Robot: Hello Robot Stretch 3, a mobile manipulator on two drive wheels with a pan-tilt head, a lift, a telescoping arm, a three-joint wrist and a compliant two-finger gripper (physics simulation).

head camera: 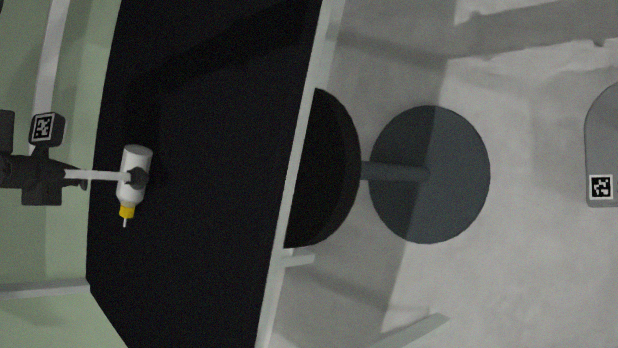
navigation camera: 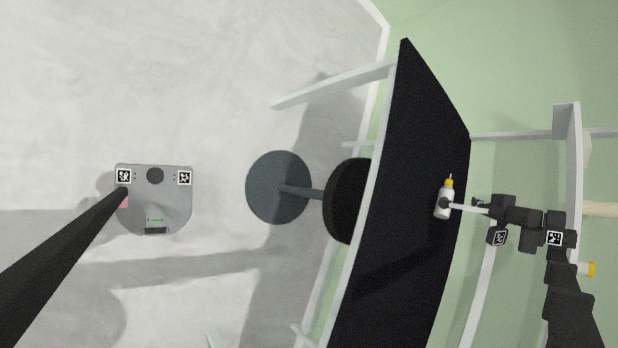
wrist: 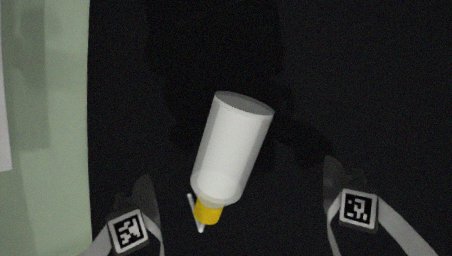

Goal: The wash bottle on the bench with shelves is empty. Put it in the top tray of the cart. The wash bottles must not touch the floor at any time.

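Where they show: gripper, fingertip midpoint: (head camera: 115, 179) (navigation camera: 455, 202); robot's base, link origin: (navigation camera: 154, 174).
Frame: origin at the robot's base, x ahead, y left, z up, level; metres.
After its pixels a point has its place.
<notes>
The white wash bottle (head camera: 135, 161) {x -0.054, y -0.805, z 0.958 m} (navigation camera: 444, 192) {x 0.007, y -0.832, z 0.947 m} (wrist: 234, 145) with a yellow cap and thin nozzle lies on its side on the black bench top (head camera: 215, 200) {x 0.016, y -0.589, z 0.915 m} (navigation camera: 415, 140) {x 0.167, y -0.641, z 0.915 m} (wrist: 380, 75), near its wall-side edge. My gripper (head camera: 110, 180) {x -0.019, y -0.799, z 1.001 m} (navigation camera: 460, 202) {x -0.019, y -0.799, z 1.001 m} (wrist: 238, 185) {x -0.019, y -0.799, z 1.001 m} is open. In the wrist view the bottle appears between the two spread fingers, with its cap toward the camera side and no finger seen closed on it. In the head and navigation views one finger crosses in front of the bottle, hiding part of it. The exact height gap cannot be told. The cart does not show.
A stool with a black seat (head camera: 327, 170) (navigation camera: 347, 200) and a round grey base (head camera: 450, 175) (navigation camera: 270, 187) stands at the bench's front edge. My drive base (head camera: 605, 145) {x -0.102, y -0.115, z 0.160 m} (navigation camera: 170, 200) {x -0.103, y -0.069, z 0.161 m} is beyond it. Another yellow-capped bottle (navigation camera: 586, 269) {x -0.203, y -0.991, z 1.412 m} is by the shelf rail (navigation camera: 576, 175), beside my arm.
</notes>
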